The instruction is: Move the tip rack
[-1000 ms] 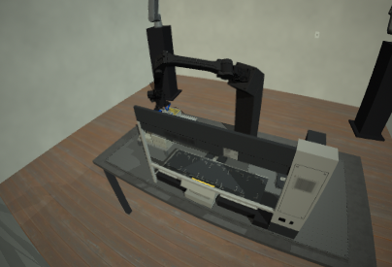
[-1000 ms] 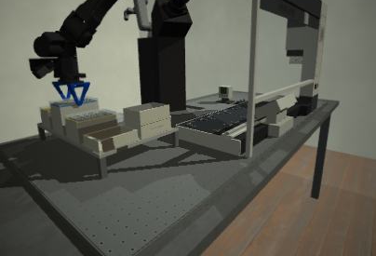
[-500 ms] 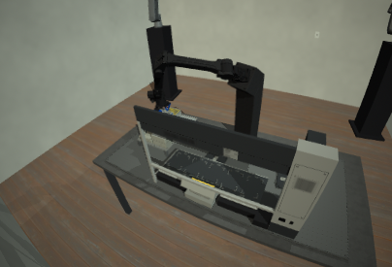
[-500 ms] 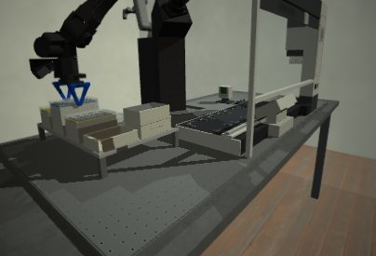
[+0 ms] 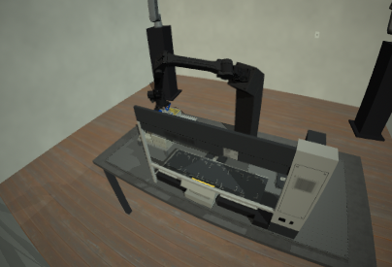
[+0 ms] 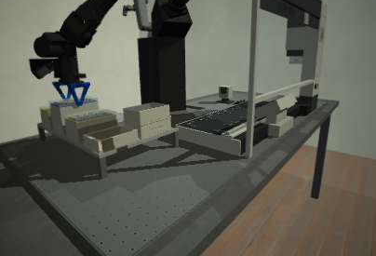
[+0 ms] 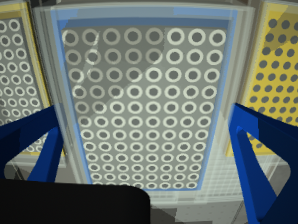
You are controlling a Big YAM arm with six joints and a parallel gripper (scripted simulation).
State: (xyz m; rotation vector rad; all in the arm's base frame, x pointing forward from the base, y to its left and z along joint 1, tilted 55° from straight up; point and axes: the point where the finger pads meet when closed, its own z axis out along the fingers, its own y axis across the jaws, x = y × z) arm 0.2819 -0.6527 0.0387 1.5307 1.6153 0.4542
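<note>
Right now the tip rack is 30 mm below my hand and 10 mm to the left of it. From my hand the other things lie so: shelf label (220 mm to the left, 160 mm below, 90 mm ahead); labware shelf (100 mm below, 70 mm ahead, 60 mm to the left); pale block (240 mm ahead, 100 mm to the left, 30 mm below).
</note>
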